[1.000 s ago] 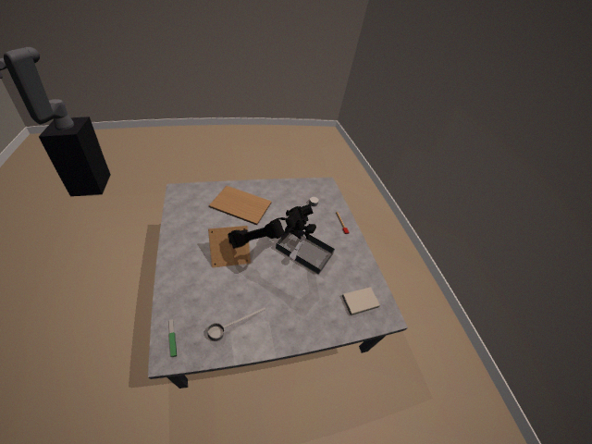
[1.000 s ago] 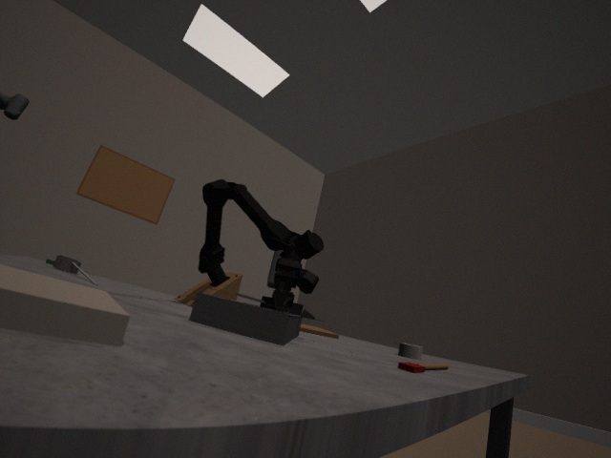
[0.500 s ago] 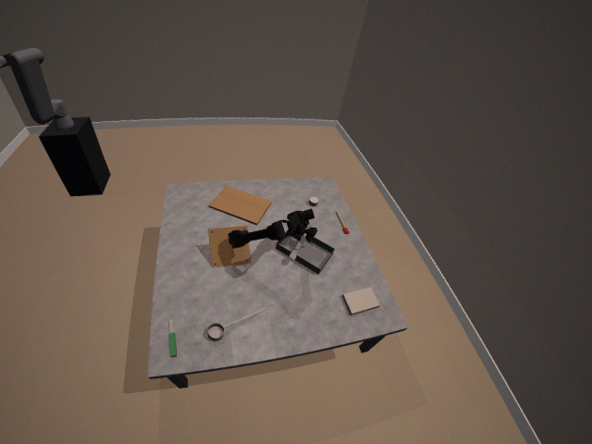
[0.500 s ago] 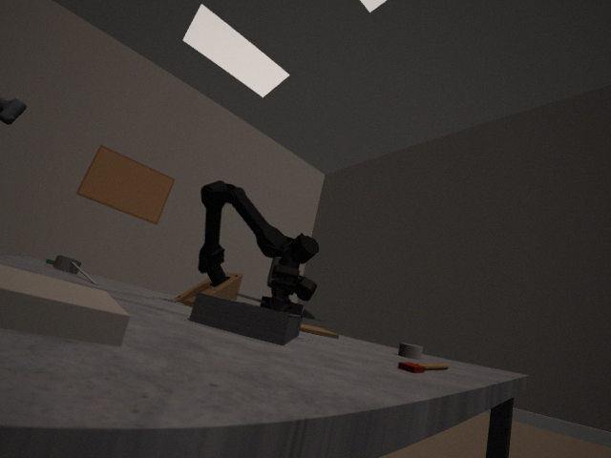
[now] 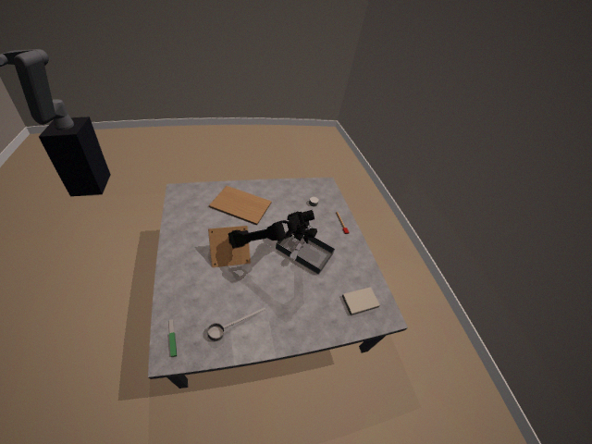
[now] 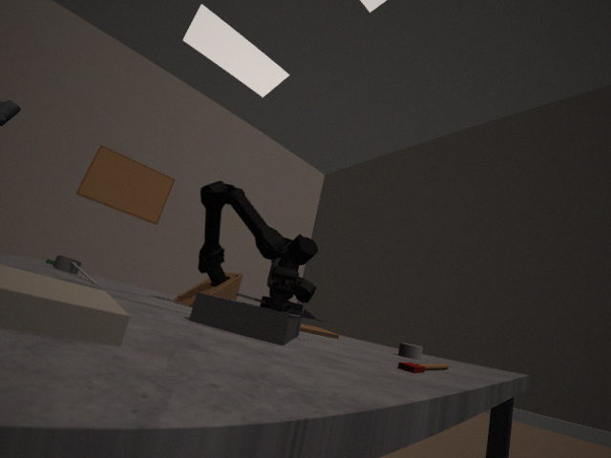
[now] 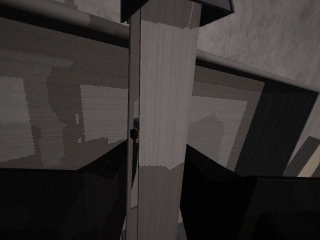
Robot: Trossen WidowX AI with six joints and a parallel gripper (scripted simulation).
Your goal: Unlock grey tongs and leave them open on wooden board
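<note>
Now: gripper tip 1 cm past the grey roasting tin and 4 cm to the left of it. Round my gripper tip: beige block 22 cm ahead, 42 cm to the right, 2 cm below; white cylinder 16 cm ahead, 38 cm to the left, 1 cm below; red-handled tool 31 cm ahead, 14 cm to the left, 2 cm below.
</note>
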